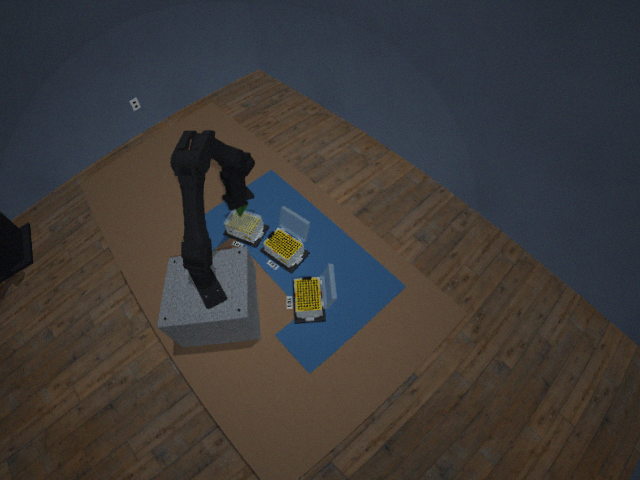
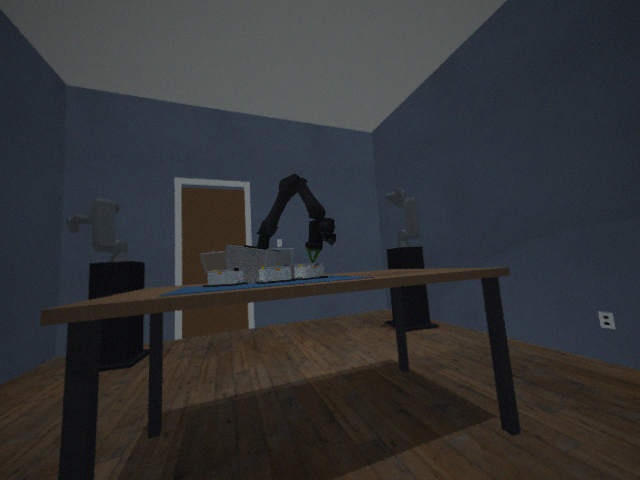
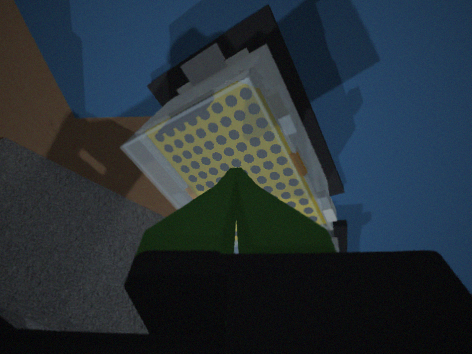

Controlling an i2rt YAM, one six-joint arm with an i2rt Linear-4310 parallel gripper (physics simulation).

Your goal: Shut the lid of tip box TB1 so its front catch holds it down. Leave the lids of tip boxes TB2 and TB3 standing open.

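Places are measured from the arm's base along level axes (x ahead, y left, z up), in metres.
Where they show: gripper, fingertip midpoint: (image 1: 239,215) (image 2: 312,262) (image 3: 236,177); arm's base, origin of the base link: (image 1: 206,282) (image 2: 262,249).
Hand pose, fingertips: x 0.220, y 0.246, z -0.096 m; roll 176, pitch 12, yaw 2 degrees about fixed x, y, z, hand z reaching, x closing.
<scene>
Things, the pixels of their centre, and the offset from my fingertips. "*": a spot on its surface instead. Level surfaces: height alone.
- row, body centre: (image 3: 231,168) (image 1: 242,227) (image 2: 307,271) dx -0.011, dy -0.026, dz -0.039 m
- grey tab, surface spot: (image 3: 202,65) * dx -0.036, dy +0.040, dz -0.059 m
- middle tip box, body centre: (image 1: 281,249) (image 2: 274,274) dx +0.065, dy -0.194, dz -0.045 m
- blue mat, its level: dz -0.078 m
- wooden table, its level: dz -0.081 m
- middle box's raised lid, surface spot: (image 1: 294,223) * dx +0.145, dy -0.165, dz +0.022 m
- far box's raised lid, surface spot: (image 1: 329,286) * dx +0.109, dy -0.437, dz +0.020 m
The tip box at the end of the row (image 1: 247,224) (image 2: 310,271), taken as TB1, has its clear lid (image 3: 232,127) over the yellow rack. A grey tab (image 3: 202,65) is at its front; whether it holds the lid is unclear. My gripper (image 1: 240,212) (image 2: 313,261) (image 3: 236,177) is shut and empty, green fingertips together at the lid; contact is unclear. The middle tip box (image 1: 284,245) (image 2: 275,273) and the far one (image 1: 308,295) (image 2: 225,277), taken as TB2 and TB3, have lids standing open. Labels are blurred.
The boxes stand on a blue mat (image 1: 356,289) on the wooden table (image 2: 439,273). The grey block under the arm base (image 1: 206,291) stands beside the row. The middle box's raised lid (image 1: 294,223) is near the gripper; the far box's raised lid (image 1: 329,286) is farther away.
</scene>
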